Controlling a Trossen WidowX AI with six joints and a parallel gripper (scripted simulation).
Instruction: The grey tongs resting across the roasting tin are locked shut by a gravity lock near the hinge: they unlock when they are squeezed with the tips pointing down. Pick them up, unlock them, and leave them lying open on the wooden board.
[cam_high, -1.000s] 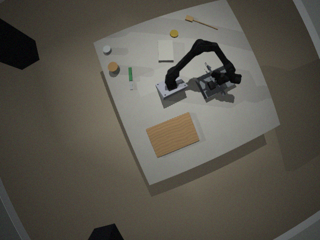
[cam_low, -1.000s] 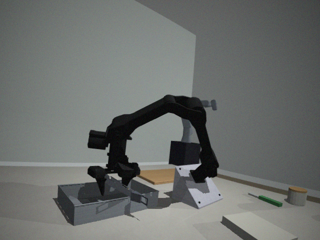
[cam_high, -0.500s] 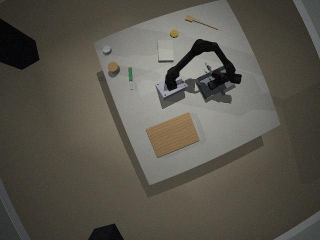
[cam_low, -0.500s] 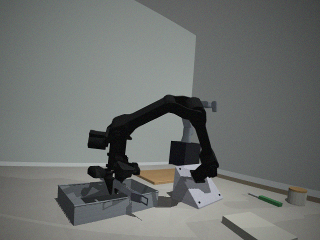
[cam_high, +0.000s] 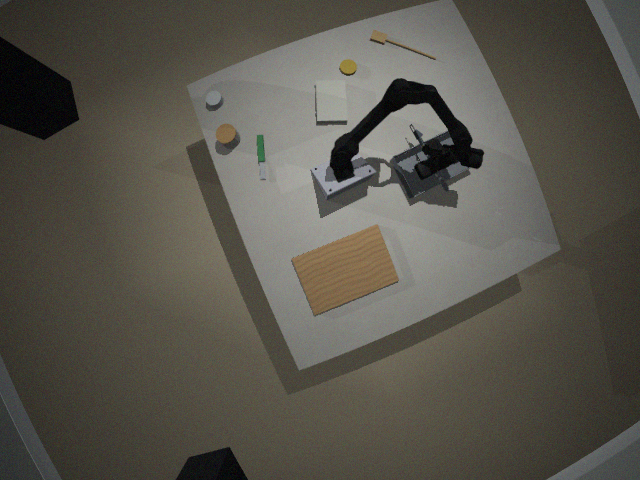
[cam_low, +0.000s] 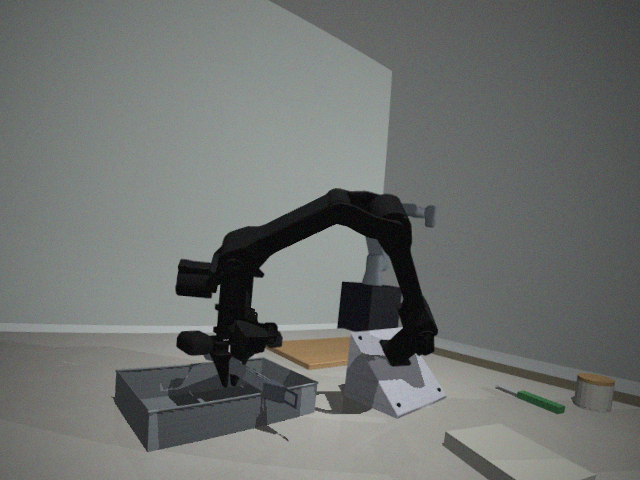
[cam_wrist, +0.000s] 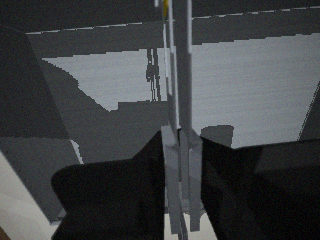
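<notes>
Right now the roasting tin is 30 mm ahead of my gripper tip, 20 mm to the left of it and 10 mm below it. Round my gripper tip: white slab 260 mm behind, 400 mm to the left, 20 mm below; then wooden board 460 mm behind, 250 mm to the right, 30 mm below; then yellow disc 130 mm behind, 530 mm to the left, 30 mm below.
</notes>
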